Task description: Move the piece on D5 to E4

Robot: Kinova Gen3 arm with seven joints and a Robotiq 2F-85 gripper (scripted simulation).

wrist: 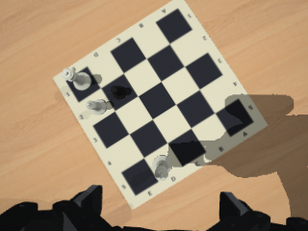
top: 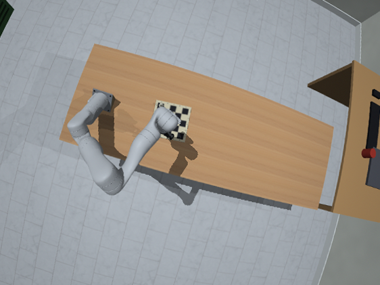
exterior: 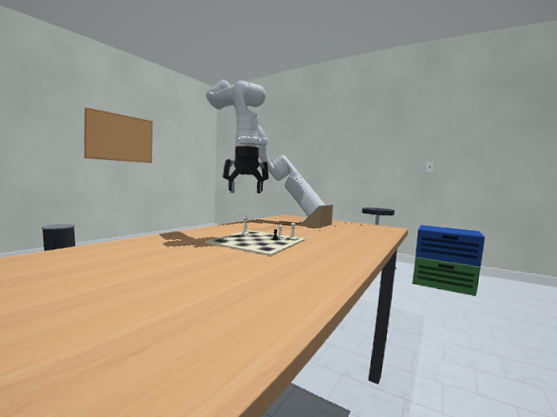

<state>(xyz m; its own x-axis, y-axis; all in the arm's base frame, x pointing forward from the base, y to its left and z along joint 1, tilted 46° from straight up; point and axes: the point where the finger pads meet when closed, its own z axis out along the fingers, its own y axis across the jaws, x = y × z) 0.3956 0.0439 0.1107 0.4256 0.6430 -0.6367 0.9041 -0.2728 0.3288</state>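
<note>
My gripper is now 140 mm above the small chessboard, 80 mm to the right of it and 30 mm short of it. From my hand the other things lie so: black piece (130 mm below, 110 mm to the left, 20 mm behind).
</note>
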